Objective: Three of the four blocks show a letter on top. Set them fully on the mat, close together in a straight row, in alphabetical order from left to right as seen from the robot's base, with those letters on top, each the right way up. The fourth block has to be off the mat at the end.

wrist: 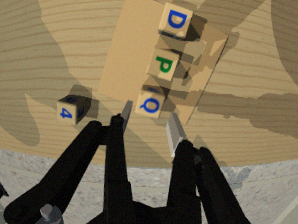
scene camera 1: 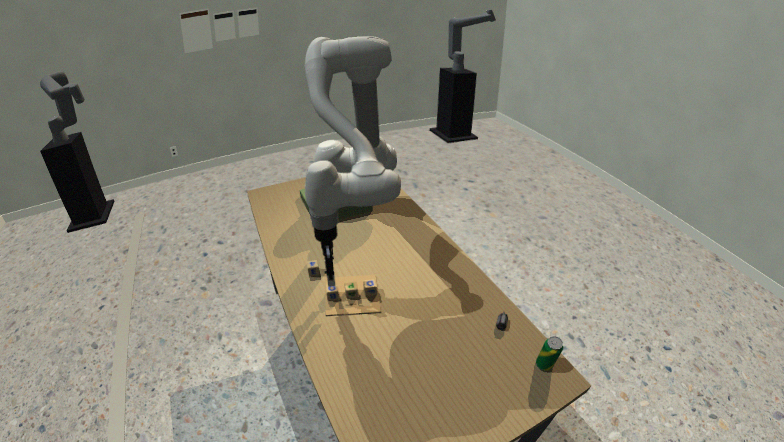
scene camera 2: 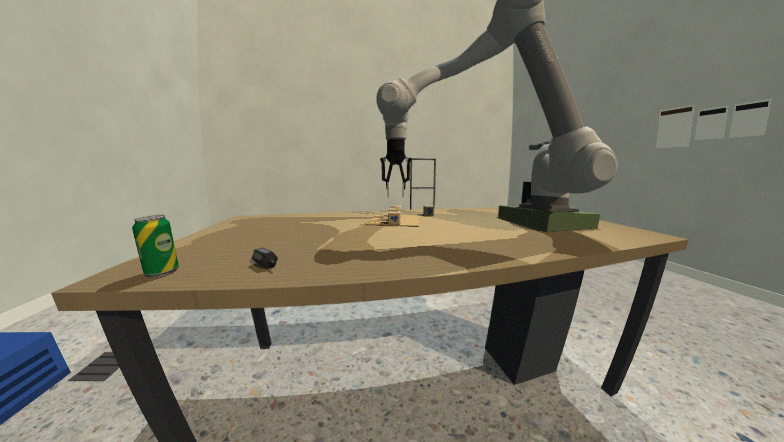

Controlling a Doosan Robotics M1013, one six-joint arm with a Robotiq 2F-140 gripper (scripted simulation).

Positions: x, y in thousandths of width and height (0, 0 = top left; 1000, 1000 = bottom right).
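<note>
You'd find my gripper (scene camera 2: 504, 447), and the wrist view catches it too (wrist: 505, 516). There's also a D block (wrist: 586, 118), and I can see a tan mat (scene camera 1: 462, 689) as well.
</note>
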